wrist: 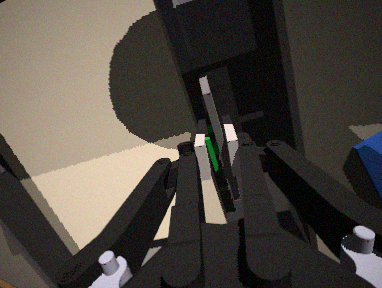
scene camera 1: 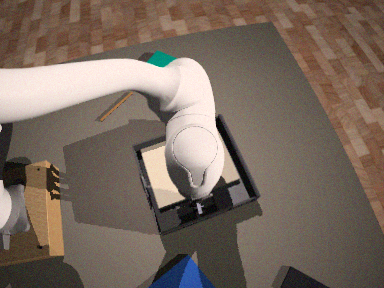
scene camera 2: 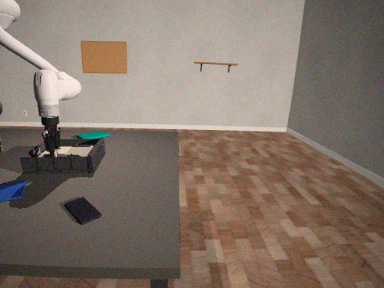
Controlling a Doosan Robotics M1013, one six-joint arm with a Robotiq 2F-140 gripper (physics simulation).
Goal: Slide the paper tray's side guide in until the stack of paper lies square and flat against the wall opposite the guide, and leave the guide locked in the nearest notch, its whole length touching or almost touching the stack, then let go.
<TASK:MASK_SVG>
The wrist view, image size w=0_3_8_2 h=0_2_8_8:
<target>my gripper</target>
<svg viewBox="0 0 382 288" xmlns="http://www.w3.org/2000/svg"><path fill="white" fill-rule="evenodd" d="M382 210L366 203L285 142L273 140L267 142L266 147L256 146L256 143L251 140L248 133L235 133L230 115L222 116L232 175L241 175L244 218L225 224L206 223L201 180L211 180L211 158L205 141L205 135L208 134L206 120L202 119L198 120L195 141L186 141L177 145L179 159L172 162L170 158L160 158L157 160L100 234L60 267L56 273L55 281L59 288L382 288ZM176 193L175 205L171 207L168 241L141 267ZM263 172L268 173L269 177L319 238L340 260L340 263L280 227L271 194L269 194Z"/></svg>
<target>cream paper stack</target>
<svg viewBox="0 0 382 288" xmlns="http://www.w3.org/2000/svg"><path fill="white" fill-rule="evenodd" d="M176 193L154 240L168 237L171 207L175 205ZM211 167L211 180L201 180L206 223L225 224L227 223L226 210ZM157 0L5 0L0 3L0 153L72 255L75 255L100 234L157 160L160 158L170 158L171 162L178 160L179 152L177 145L186 141L195 141L198 124Z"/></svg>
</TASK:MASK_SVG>
